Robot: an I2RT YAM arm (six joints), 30 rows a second.
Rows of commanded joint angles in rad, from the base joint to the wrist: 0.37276, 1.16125, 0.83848, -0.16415, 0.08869, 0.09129; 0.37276, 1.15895, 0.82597, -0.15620, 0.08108, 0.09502; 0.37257, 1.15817, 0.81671, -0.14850, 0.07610, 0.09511; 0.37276, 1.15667, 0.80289, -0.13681, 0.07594, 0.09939; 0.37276, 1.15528, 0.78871, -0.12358, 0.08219, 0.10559; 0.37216, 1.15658, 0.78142, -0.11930, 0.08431, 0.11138; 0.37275, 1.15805, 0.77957, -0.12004, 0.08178, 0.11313; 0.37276, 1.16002, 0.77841, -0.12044, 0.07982, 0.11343; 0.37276, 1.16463, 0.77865, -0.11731, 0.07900, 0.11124; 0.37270, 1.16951, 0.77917, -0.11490, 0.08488, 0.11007
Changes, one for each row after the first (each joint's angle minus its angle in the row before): 0.00000, -0.00230, -0.01251, 0.00795, -0.00761, 0.00373; -0.00019, -0.00078, -0.00926, 0.00770, -0.00498, 0.00009; 0.00019, -0.00150, -0.01382, 0.01169, -0.00016, 0.00428; 0.00000, -0.00139, -0.01418, 0.01323, 0.00625, 0.00620; -0.00060, 0.00130, -0.00729, 0.00428, 0.00212, 0.00579; 0.00059, 0.00147, -0.00185, -0.00074, -0.00253, 0.00175; 0.00001, 0.00197, -0.00116, -0.00040, -0.00196, 0.00030; 0.00000, 0.00461, 0.00024, 0.00313, -0.00082, -0.00219; -0.00006, 0.00488, 0.00052, 0.00241, 0.00588, -0.00117
